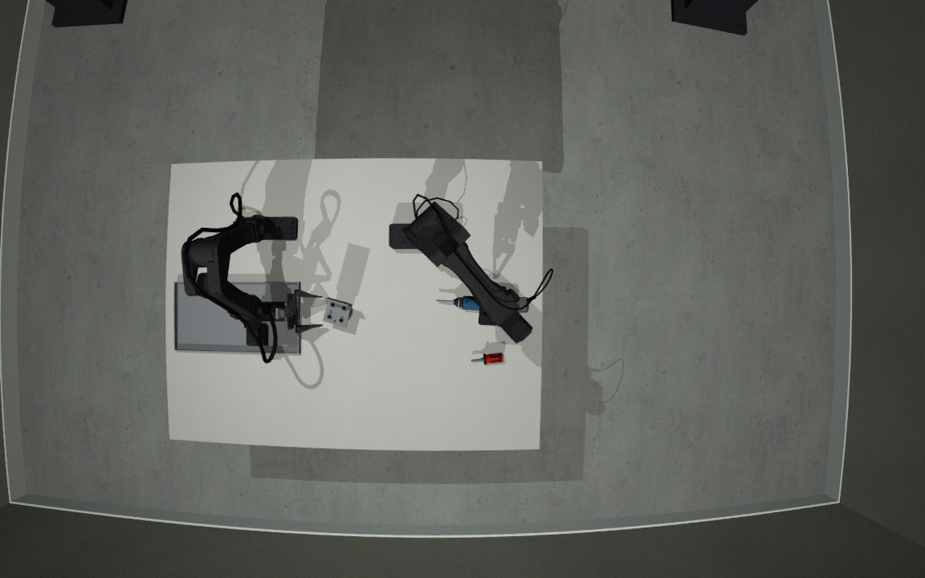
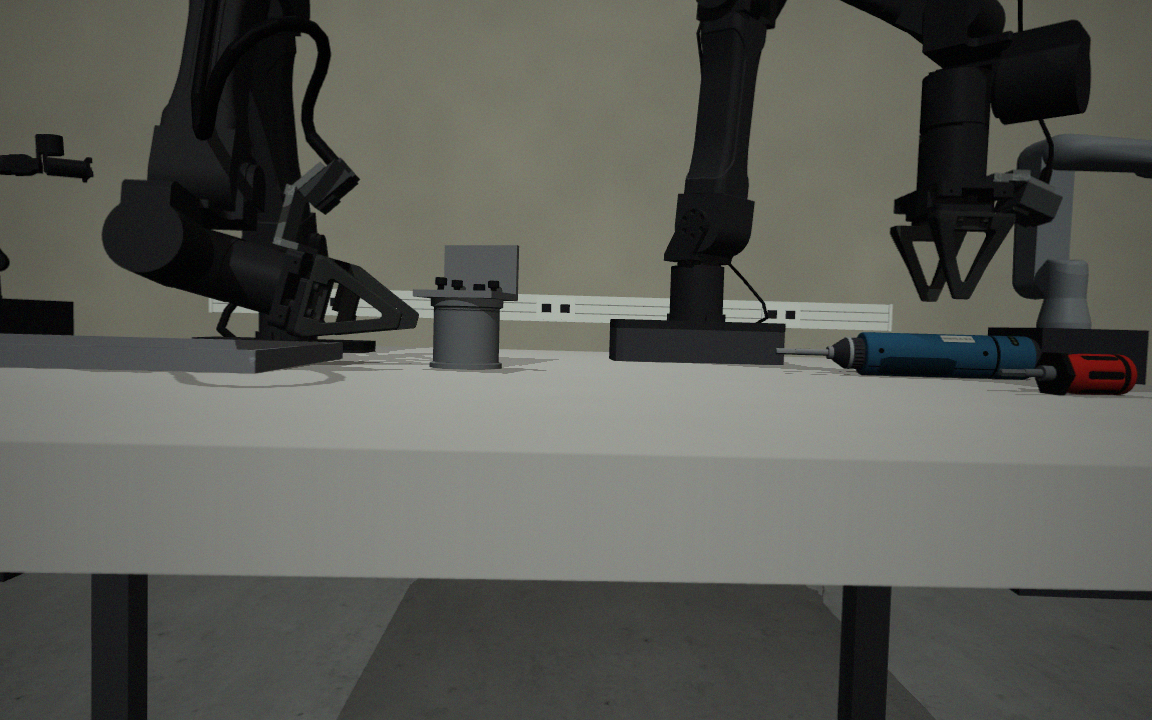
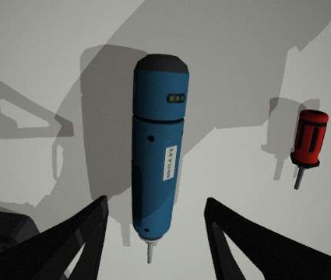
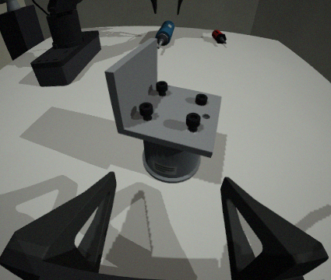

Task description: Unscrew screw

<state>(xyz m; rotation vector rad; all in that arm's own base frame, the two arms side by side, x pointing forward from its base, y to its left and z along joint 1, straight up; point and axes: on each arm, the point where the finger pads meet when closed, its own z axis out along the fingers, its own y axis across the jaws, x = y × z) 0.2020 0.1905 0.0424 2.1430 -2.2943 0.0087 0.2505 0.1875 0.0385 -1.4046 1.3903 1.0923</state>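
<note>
My right hand is 60 mm to the right of the joint module and 10 mm above it. From my right hand the other things lie so: flat grey plate (40 mm ahead, 280 mm to the right, 40 mm below); grey l-shaped bracket (60 mm to the left, 30 mm above); screwdriver bit (50 mm behind, 360 mm to the left, 20 mm below).
</note>
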